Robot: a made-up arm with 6 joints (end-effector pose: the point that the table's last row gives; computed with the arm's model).
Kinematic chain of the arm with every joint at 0, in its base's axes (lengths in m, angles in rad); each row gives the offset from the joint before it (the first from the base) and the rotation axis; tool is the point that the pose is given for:
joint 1: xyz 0 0 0.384 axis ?
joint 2: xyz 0.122 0 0 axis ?
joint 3: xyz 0 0 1.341 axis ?
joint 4: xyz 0 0 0.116 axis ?
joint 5: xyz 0.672 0 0 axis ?
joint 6: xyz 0.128 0 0 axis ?
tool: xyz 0 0 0
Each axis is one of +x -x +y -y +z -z.
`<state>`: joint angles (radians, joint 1 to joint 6).
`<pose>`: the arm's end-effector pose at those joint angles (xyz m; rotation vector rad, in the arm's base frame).
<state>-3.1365 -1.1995 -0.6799 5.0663 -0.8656 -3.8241</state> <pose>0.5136 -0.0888 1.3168 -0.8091 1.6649 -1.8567</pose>
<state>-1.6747 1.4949 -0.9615 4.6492 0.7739 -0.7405</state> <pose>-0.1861 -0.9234 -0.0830 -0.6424 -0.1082 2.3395</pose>
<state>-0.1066 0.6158 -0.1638 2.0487 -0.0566 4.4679</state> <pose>1.5398 -0.1712 1.0013 -0.2012 0.7676 -0.0604</pose>
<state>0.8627 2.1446 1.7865 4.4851 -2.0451 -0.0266</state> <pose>1.1336 1.4945 -0.4263 -0.7017 -2.3025 -1.8805</pose>
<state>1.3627 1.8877 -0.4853 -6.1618 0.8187 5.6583</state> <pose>0.1946 0.9763 -0.7119 -0.5972 1.5388 0.6974</pose>
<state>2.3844 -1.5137 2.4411 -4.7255 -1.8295 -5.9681</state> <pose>1.2282 -0.9905 -0.0825 1.9432 0.8973 0.7978</pose>
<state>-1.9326 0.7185 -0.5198 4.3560 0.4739 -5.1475</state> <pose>-0.5296 -1.2447 0.6819 1.5479 0.4555 -2.5021</pose>
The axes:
joint 1: +z
joint 2: +y
joint 3: -y
joint 4: -x
joint 5: -y
joint 6: -x

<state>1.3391 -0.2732 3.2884 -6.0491 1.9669 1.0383</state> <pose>-0.1907 -0.6888 1.2106 -1.1477 -0.0573 1.7438</pose>
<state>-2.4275 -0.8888 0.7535 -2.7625 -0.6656 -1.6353</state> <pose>0.8982 0.7397 1.9865 1.6276 -0.3765 0.9428</pose>
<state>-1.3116 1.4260 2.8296 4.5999 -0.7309 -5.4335</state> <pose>0.4544 -1.3825 1.3550 -0.4835 -0.8630 -0.0834</pose>
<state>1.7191 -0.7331 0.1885 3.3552 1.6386 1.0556</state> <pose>0.0811 -0.3593 1.9036 1.0444 1.5239 0.3372</pose>
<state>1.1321 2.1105 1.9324 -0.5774 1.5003 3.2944</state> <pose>0.9050 1.7648 -0.2063 -1.9735 -0.4923 -1.0313</pose>
